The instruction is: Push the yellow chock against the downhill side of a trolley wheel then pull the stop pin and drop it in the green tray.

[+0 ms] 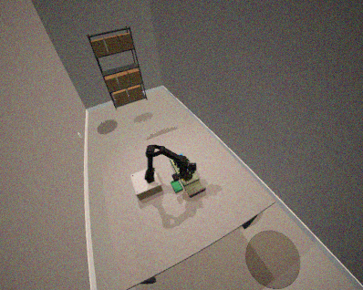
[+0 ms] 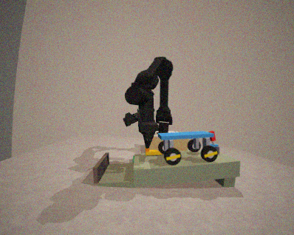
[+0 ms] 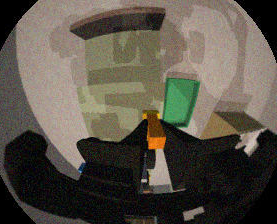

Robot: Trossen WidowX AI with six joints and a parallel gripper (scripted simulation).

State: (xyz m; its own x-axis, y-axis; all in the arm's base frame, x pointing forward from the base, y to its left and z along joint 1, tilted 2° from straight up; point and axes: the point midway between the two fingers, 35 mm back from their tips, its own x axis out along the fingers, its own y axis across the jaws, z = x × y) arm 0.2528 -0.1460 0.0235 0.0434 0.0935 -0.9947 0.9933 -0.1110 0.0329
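Right now my gripper tip is 2 cm to the right of the yellow chock. From my gripper tip the other things lie so: trolley (7 cm ahead, 12 cm to the left, 2 cm above); dark board (4 cm ahead, 16 cm to the right, 6 cm below); green tray (7 cm behind, 2 cm to the left, 9 cm below).
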